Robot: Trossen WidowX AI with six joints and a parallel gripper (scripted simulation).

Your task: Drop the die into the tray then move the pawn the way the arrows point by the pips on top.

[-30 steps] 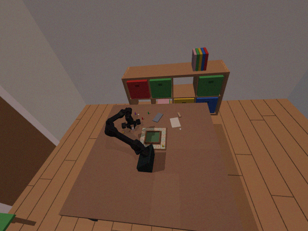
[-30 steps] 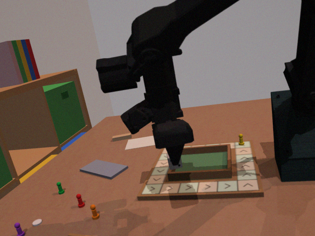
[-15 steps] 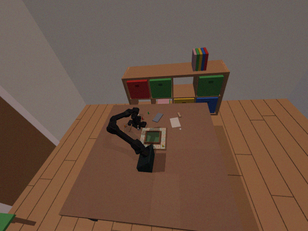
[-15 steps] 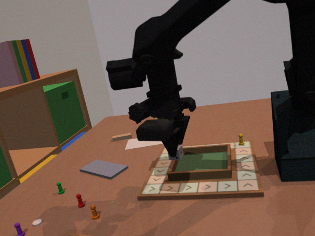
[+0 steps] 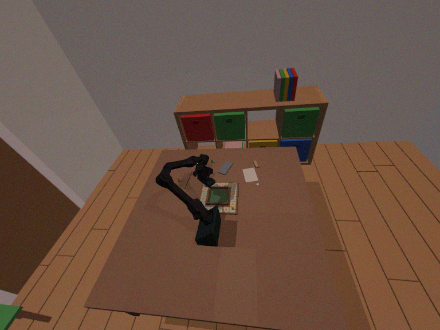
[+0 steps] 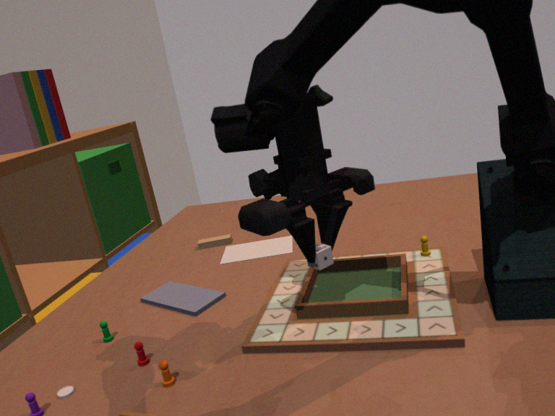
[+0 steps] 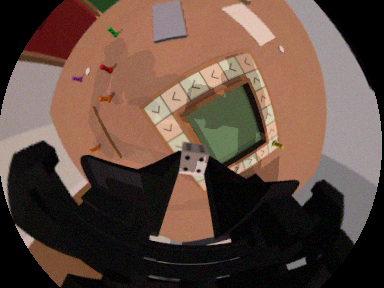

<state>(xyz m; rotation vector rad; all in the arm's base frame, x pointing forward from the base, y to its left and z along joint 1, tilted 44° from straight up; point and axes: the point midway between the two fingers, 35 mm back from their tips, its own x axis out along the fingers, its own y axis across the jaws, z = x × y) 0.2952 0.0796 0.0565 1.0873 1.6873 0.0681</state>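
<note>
Now: the yellow pawn 130 mm behind my gripper tip, 200 mm to the right of it and 80 mm below it. Also, from my gripper tip: white die: right at my gripper tip; then red pawn: 250 mm ahead, 90 mm to the left, 90 mm below; then green tray floor: 30 mm behind, 80 mm to the right, 100 mm below.
</note>
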